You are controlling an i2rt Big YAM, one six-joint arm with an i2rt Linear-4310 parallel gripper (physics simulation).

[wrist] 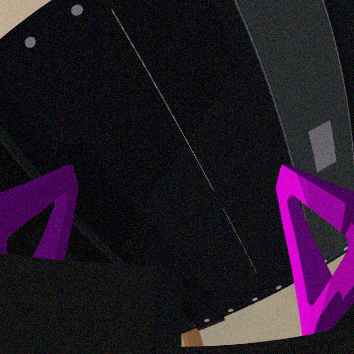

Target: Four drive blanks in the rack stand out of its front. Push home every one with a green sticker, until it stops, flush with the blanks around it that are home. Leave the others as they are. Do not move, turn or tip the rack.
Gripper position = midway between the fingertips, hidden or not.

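The view contains a black rack [249, 92] and the gripper [176, 175].
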